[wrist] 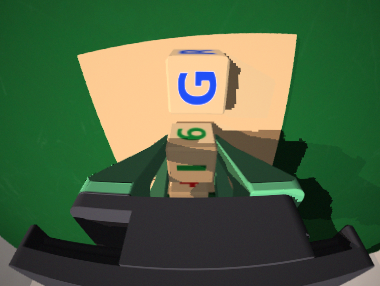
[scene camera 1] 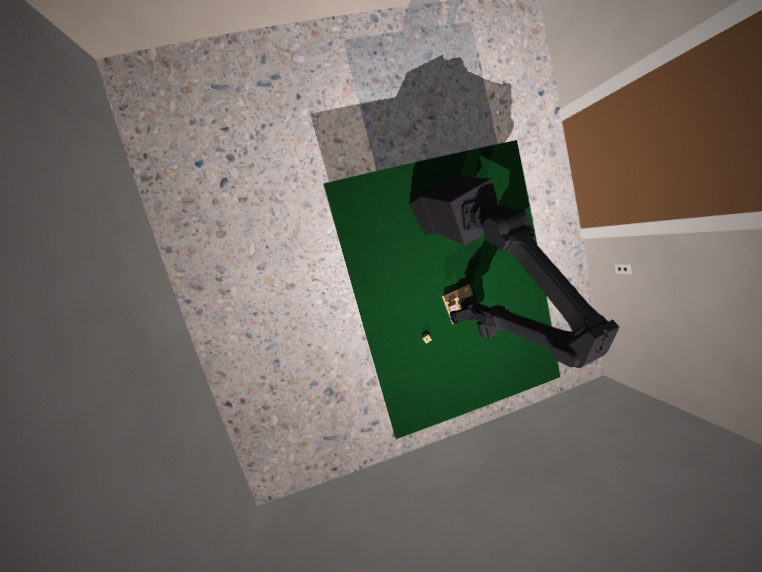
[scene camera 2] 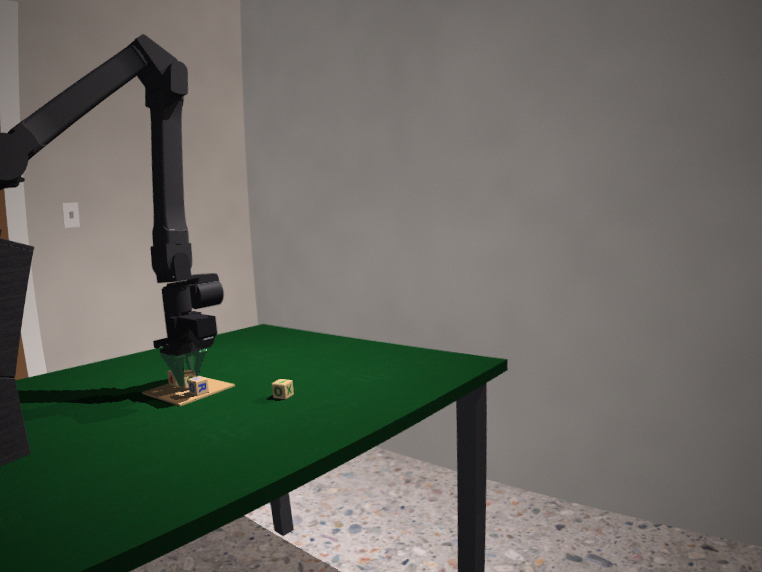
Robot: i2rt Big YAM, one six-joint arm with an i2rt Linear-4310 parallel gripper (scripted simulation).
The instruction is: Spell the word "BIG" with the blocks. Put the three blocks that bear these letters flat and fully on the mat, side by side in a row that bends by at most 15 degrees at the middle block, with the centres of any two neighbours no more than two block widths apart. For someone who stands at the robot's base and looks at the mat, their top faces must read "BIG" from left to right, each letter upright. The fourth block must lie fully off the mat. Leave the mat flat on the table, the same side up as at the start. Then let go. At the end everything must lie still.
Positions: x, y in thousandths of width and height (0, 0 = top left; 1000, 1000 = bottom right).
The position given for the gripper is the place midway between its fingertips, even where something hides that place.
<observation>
In view: the gripper (scene camera 2: 247, 672) and a tan mat (scene camera 2: 236, 693).
The tan mat is seen too in the wrist view (wrist: 336, 295). The gripper shows as well in the wrist view (wrist: 504, 495).
</observation>
